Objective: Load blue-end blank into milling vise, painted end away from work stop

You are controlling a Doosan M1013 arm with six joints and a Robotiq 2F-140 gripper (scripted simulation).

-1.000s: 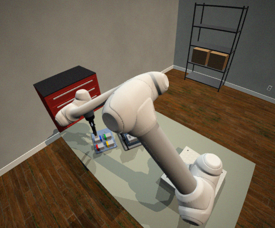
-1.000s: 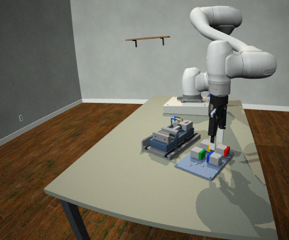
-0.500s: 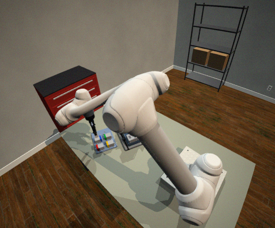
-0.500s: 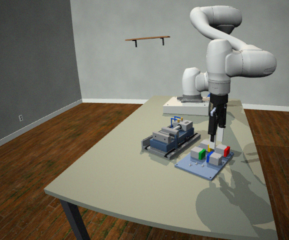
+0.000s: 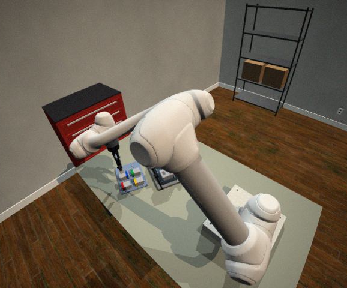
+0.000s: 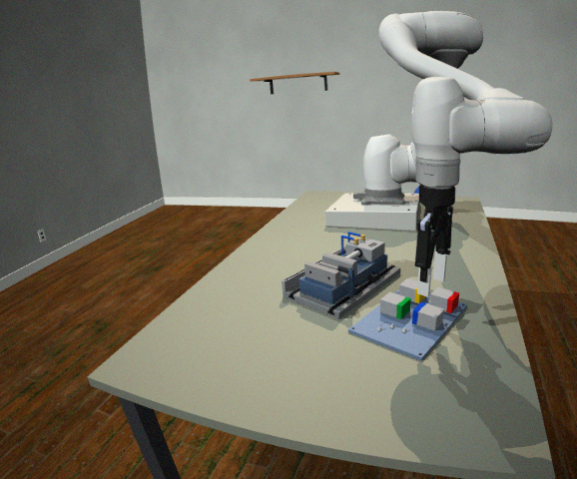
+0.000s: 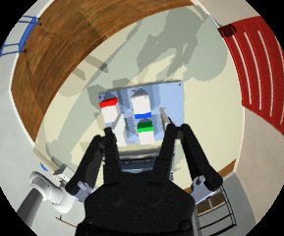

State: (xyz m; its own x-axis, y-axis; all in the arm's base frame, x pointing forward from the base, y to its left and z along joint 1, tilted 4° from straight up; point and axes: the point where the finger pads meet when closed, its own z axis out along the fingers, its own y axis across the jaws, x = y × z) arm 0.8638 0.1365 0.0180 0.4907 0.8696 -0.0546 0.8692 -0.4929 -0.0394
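My gripper is now 10 cm above the blue-ended blank. From my hand the other things lie so: green-ended blank (5 cm behind, 8 cm to the right, 10 cm below); then infeed plate (3 cm behind, 4 cm to the right, 13 cm below); then red-ended blank (8 cm behind, 5 cm to the left, 10 cm below).
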